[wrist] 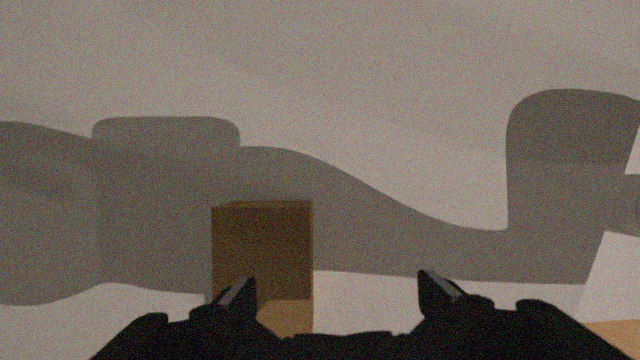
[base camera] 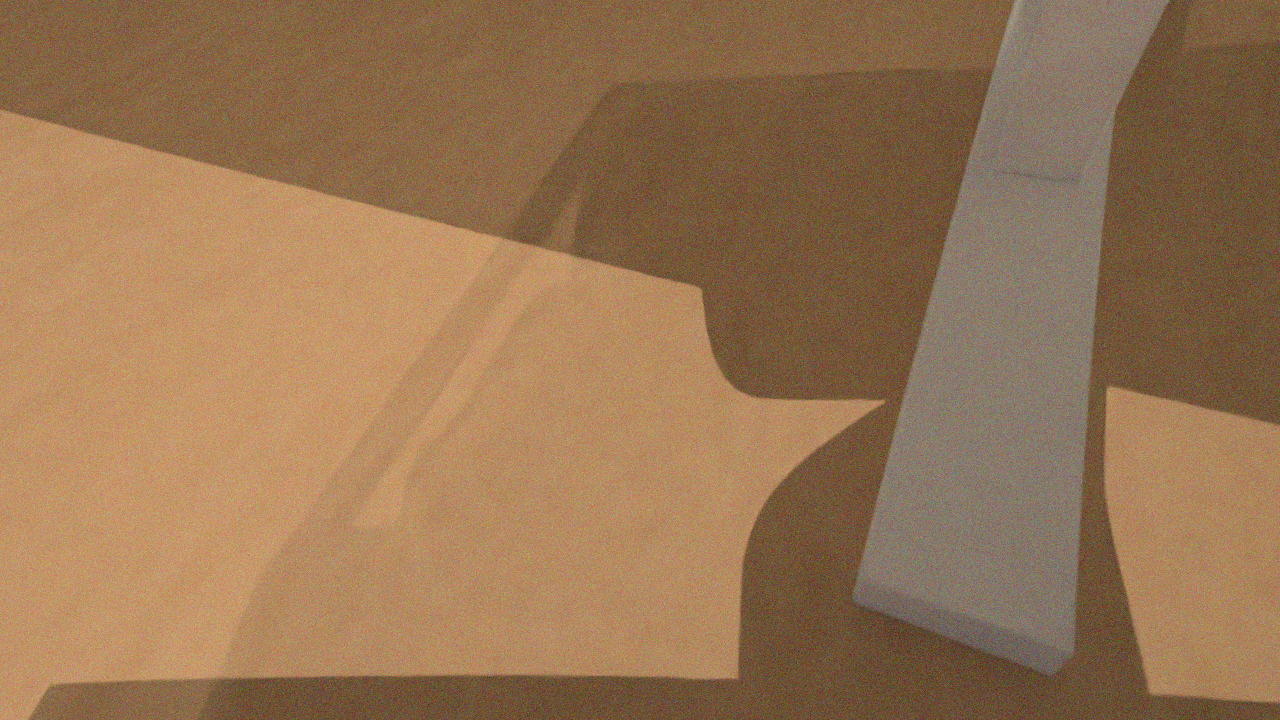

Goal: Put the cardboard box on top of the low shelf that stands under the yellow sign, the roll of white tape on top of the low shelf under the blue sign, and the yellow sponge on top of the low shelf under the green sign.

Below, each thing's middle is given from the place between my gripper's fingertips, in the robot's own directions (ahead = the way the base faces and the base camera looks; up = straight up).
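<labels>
There is the brown cardboard box (wrist: pixel 271 240), and my hand is 50 mm above it and 40 mm short of it.
</labels>
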